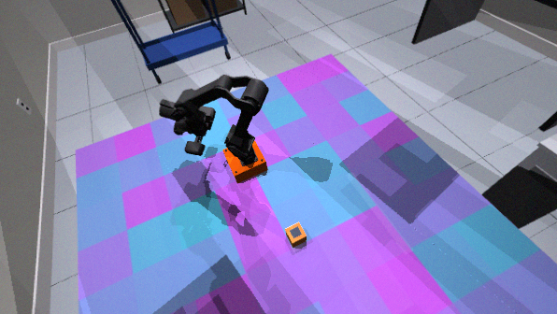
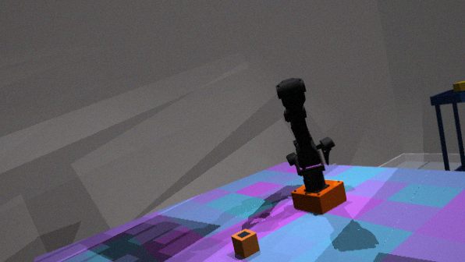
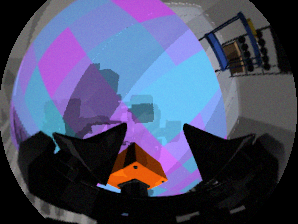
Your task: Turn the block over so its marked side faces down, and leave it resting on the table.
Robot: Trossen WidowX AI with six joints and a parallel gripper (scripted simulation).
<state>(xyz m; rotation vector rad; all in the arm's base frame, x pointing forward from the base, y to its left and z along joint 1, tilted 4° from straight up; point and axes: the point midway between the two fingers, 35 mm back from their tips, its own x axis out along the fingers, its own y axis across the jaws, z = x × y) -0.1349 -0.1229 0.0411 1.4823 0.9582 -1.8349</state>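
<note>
My gripper tip is now 47 cm short of the orange block, 17 cm to the right of it and 4 cm above it.
</note>
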